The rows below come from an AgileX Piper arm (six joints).
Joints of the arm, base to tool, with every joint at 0 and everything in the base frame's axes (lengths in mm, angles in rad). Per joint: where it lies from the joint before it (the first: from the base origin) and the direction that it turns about. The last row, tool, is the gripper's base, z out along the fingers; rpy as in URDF.
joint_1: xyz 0 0 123 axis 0 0 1
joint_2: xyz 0 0 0 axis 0 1 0
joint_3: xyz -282.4 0 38.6 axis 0 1 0
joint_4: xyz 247.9 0 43.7 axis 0.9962 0 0.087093
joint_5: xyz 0 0 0 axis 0 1 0
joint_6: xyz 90.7 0 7.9 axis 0.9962 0 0.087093
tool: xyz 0 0 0 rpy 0 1.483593 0
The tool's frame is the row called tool.
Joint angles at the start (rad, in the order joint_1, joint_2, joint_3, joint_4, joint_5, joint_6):
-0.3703, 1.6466, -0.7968, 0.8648, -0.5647, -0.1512
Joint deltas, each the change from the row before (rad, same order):
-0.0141, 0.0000, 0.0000, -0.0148, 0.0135, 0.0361
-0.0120, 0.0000, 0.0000, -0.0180, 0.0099, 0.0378
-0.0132, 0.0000, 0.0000, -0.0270, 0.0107, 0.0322
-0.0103, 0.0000, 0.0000, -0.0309, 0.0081, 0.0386
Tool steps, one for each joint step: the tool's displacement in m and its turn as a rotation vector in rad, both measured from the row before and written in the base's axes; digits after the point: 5 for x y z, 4 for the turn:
-0.00141, -0.00316, -0.00055, 0.0232, -0.0152, -0.0086
-0.00109, -0.00265, -0.00024, 0.0196, -0.0167, -0.0071
-0.00102, -0.00277, -0.00010, 0.0107, -0.0097, 0.0001
-0.00052, -0.00197, 0.00014, 0.0107, -0.0135, 0.0020

